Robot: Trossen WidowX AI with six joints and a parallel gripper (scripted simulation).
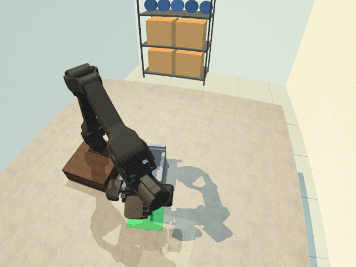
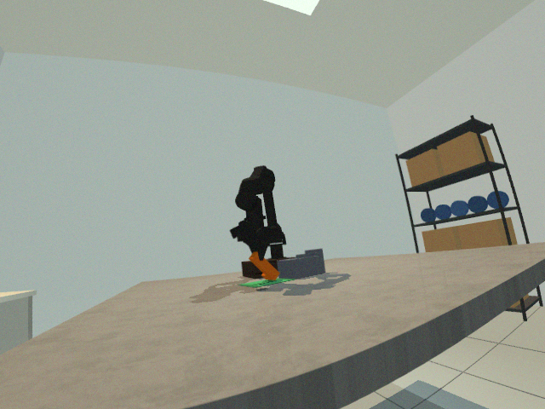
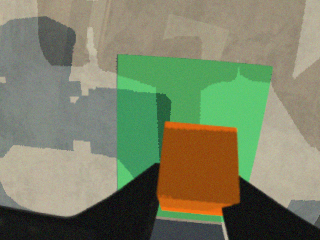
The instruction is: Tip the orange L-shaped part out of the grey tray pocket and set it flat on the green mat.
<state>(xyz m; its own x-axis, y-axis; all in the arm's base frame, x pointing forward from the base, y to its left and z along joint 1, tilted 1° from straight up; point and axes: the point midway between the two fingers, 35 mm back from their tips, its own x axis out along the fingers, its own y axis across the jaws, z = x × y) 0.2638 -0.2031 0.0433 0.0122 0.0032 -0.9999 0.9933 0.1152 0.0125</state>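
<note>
Right now the orange L-shaped part is 30 mm to the left of my gripper tip, 30 mm below it and 20 mm behind it. Also, from my gripper tip: green mat 90 mm below, 20 mm to the left.
</note>
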